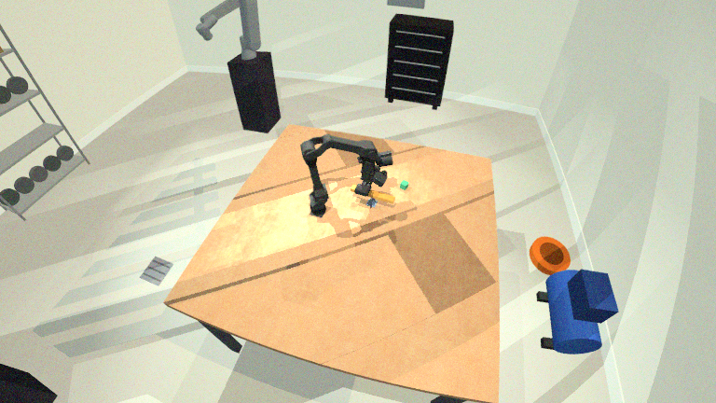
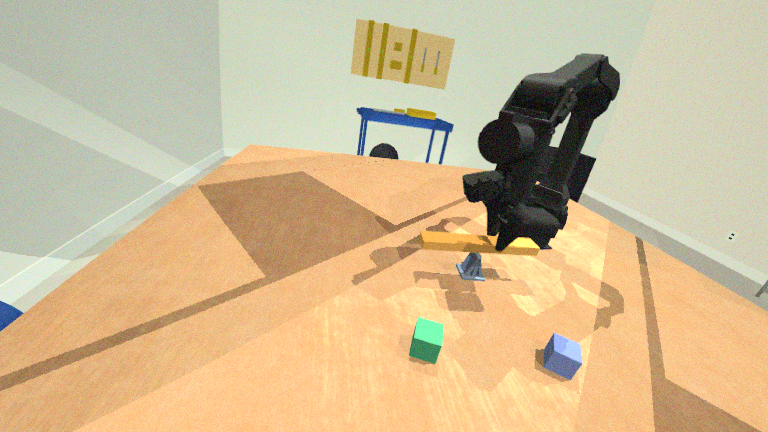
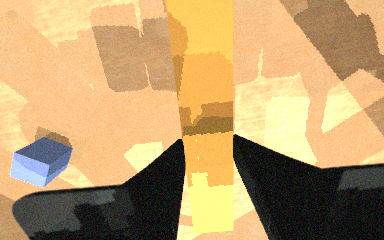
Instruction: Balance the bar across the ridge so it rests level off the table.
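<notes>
Now: gripper tip 3 cm short of the yellow bar. From my gripper tip the other things lie so: green cube (16 cm ahead, 15 cm to the left, 5 cm below); lilac cube (18 cm to the left, 5 cm below, 2 cm behind).
</notes>
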